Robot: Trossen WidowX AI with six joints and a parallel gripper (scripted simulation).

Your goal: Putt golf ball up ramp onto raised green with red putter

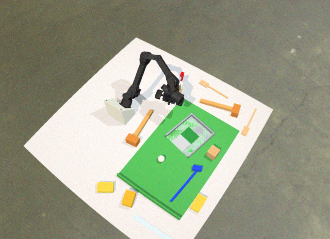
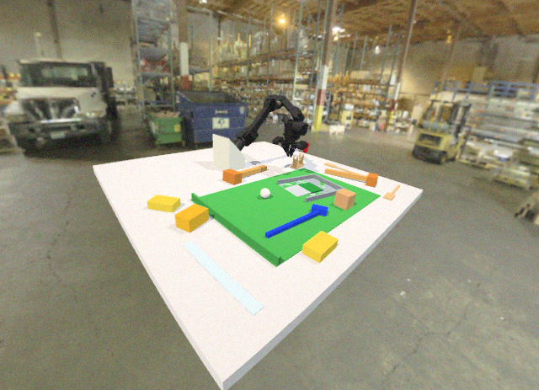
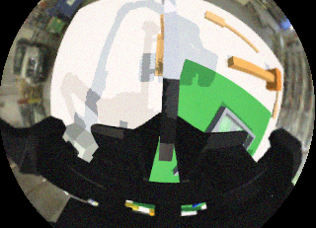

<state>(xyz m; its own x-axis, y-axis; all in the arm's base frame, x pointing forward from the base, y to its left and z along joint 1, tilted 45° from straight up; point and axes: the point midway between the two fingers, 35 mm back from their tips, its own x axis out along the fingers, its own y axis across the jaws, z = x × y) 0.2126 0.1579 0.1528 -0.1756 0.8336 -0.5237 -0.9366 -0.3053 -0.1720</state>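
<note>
Right now my gripper tip is 5 cm past the wooden stand, 13 cm to the right of it and 5 cm above it. The rest, counted from my gripper tip: white golf ball (21 cm ahead, 33 cm to the right, 6 cm below); then tan block (44 cm ahead, 9 cm to the right, 5 cm below); then blue putter (42 cm ahead, 35 cm to the right, 7 cm below).
</note>
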